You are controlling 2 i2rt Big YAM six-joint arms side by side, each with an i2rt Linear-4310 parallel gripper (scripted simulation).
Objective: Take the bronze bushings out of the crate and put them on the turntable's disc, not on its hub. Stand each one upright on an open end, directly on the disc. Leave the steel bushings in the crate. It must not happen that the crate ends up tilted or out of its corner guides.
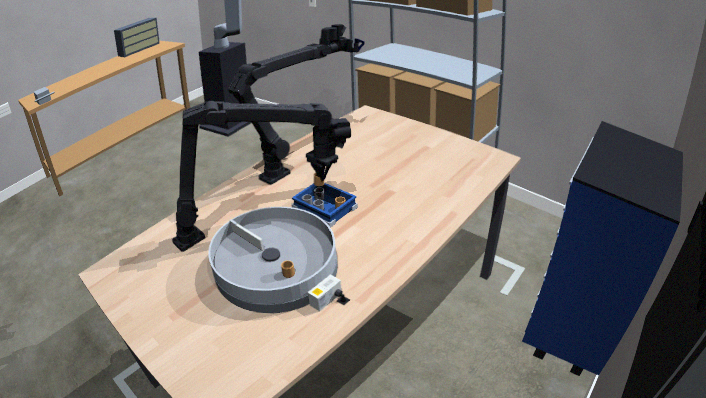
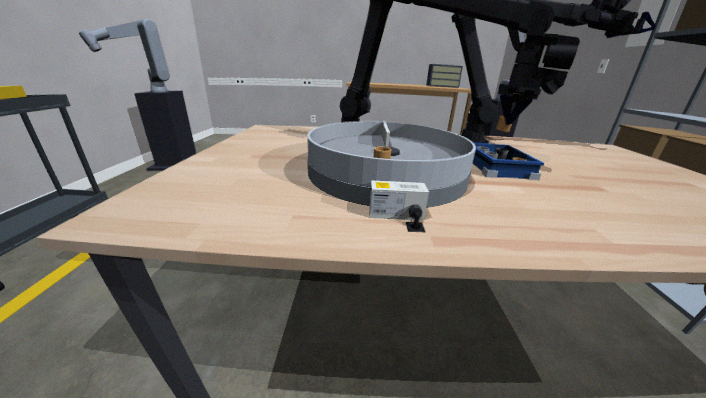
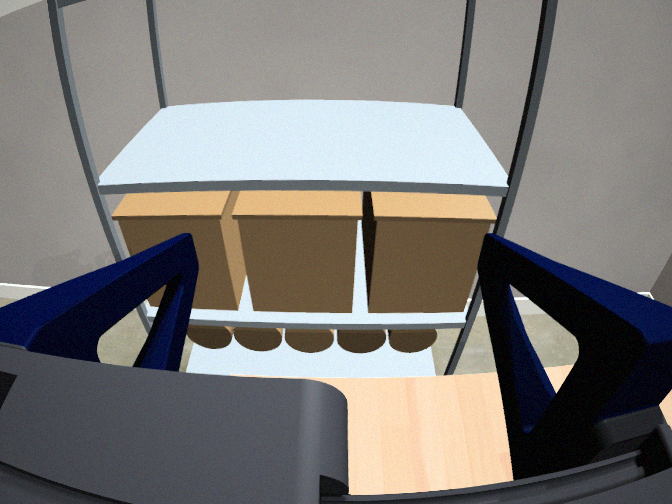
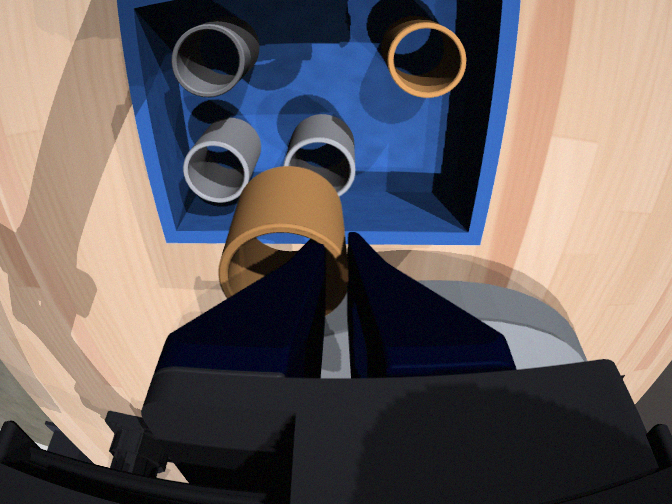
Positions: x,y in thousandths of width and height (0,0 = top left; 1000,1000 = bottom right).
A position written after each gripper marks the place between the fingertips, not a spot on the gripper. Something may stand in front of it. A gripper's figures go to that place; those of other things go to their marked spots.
Labels:
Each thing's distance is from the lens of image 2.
left gripper (image 2: 910,74): 1.50 m
right gripper (image 2: 719,310): 0.85 m
blue crate (image 2: 720,423): 0.80 m

